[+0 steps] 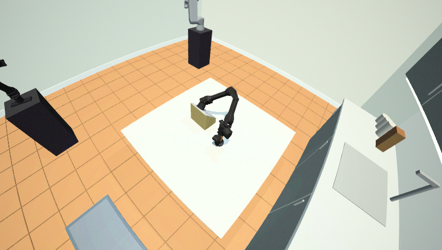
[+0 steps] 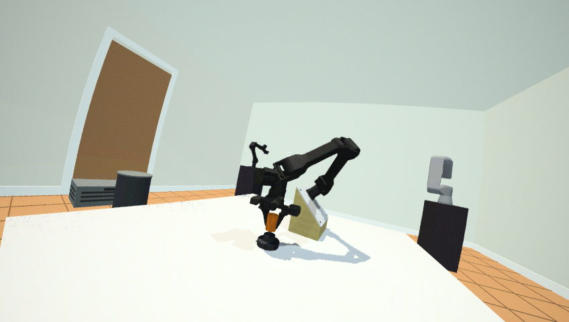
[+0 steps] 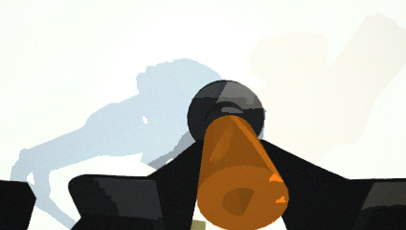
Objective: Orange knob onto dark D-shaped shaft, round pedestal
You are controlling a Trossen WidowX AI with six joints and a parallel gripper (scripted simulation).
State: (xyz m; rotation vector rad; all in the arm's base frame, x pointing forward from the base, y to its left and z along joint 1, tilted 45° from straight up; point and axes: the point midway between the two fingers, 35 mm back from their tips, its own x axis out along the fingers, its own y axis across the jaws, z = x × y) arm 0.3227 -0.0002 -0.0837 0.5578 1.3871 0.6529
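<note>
My gripper tip is now 20 mm below the orange knob. The rest, counted from my gripper tip: dark round pedestal (40 mm below).
</note>
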